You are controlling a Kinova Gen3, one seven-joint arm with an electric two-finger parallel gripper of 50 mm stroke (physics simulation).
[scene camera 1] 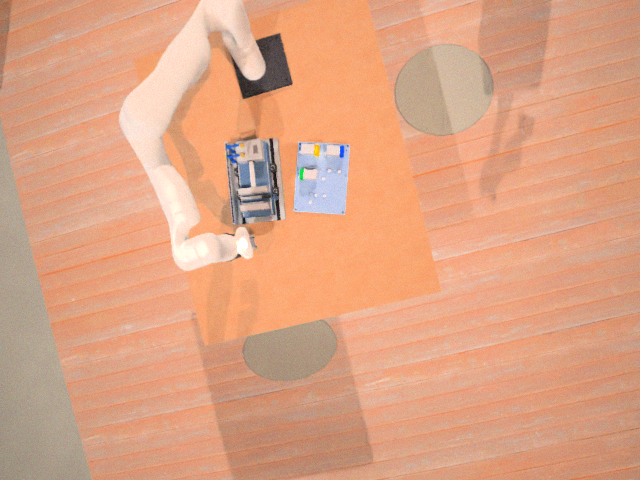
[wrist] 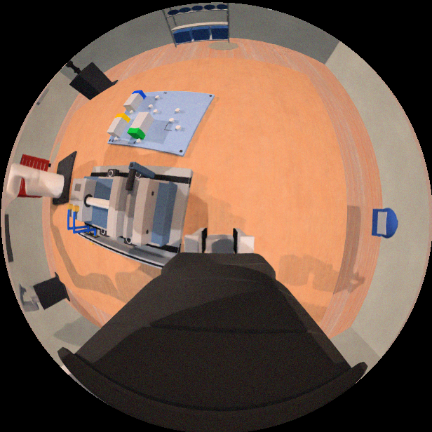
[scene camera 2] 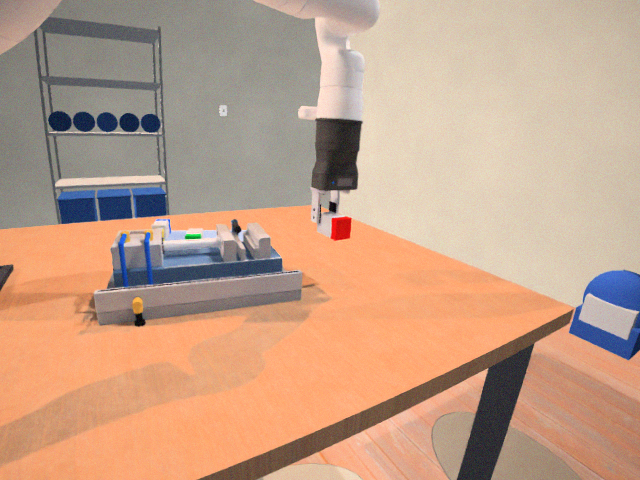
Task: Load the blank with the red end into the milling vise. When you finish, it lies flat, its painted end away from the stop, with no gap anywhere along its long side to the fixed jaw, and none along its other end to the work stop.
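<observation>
The blank with the red end (scene camera 2: 341, 228) (wrist: 220, 245) is held level above the table; its red end faces scene camera 2. My gripper (scene camera 2: 325, 210) (wrist: 219, 236) is shut on its grey body, beside the fixed-jaw end of the vise. In scene camera 1 the wrist hides the blank. The milling vise (scene camera 1: 253, 178) (scene camera 2: 196, 272) (wrist: 164, 215) has a moving jaw (scene camera 2: 225, 242) (wrist: 117, 207) on a rod and a fixed jaw (scene camera 2: 257, 240) (wrist: 144, 212), with an open gap between them. The work stop (scene camera 2: 235, 226) (wrist: 131, 177), a dark cylinder on a blue arm, stands at the gap's far end.
A light blue board (scene camera 1: 330, 198) (wrist: 192, 112) beside the vise bears blanks with yellow (scene camera 1: 310, 149) (wrist: 118, 125), blue (scene camera 1: 334, 150) (wrist: 134, 101) and green (scene camera 1: 309, 173) (wrist: 140, 125) ends. Blue hoses (scene camera 2: 148, 260) (wrist: 75, 222) rise at the vise's other end. A low grey rail (scene camera 2: 199, 297) runs along its near side.
</observation>
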